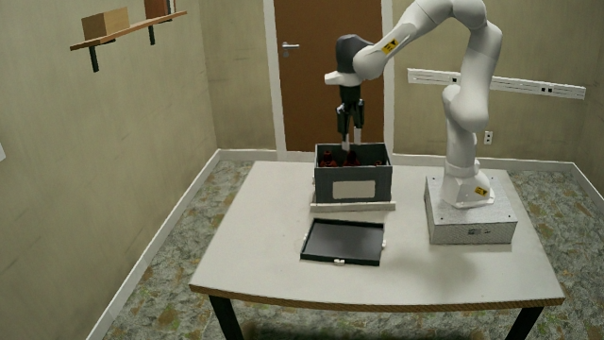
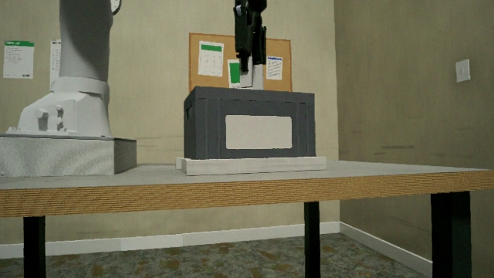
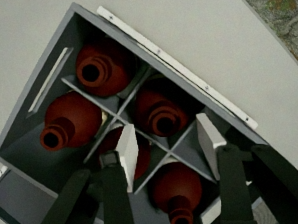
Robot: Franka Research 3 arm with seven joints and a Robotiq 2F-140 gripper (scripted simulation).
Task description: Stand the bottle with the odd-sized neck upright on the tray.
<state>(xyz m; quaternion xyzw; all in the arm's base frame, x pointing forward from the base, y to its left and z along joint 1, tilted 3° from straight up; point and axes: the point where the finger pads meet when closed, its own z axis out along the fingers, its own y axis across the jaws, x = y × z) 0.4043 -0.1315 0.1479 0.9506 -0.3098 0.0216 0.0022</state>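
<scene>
Now: the dark grey crate 130 mm below my hand, 40 mm to the left of it and 10 mm behind it. The rest, counted from my hand: dark tray (330 mm to the left, 200 mm below, 20 mm behind).
</scene>
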